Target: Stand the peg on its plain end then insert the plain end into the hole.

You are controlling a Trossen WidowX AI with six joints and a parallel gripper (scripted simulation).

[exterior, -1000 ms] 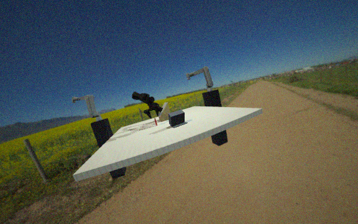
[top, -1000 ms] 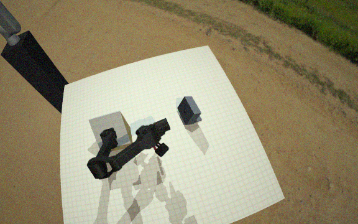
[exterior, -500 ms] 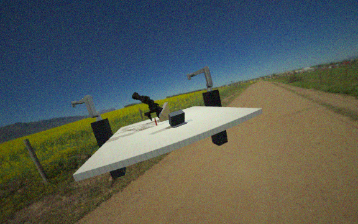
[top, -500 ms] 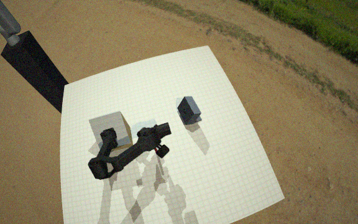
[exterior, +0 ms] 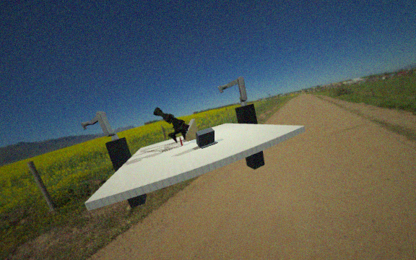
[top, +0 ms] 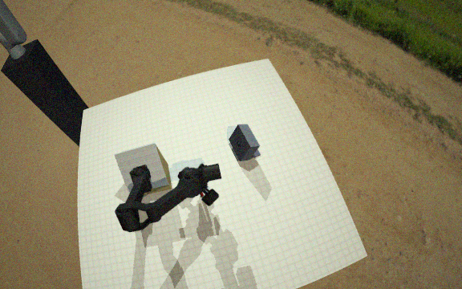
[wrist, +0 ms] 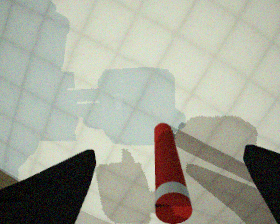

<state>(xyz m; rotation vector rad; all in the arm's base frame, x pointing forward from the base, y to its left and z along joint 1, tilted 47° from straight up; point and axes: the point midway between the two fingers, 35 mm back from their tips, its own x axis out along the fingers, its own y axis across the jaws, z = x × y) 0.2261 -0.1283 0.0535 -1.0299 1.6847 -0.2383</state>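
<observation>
My gripper tip is now 20 mm below the red peg. Round my gripper tip: sloped panel block: 250 mm ahead, 170 mm to the left, 20 mm above.
</observation>
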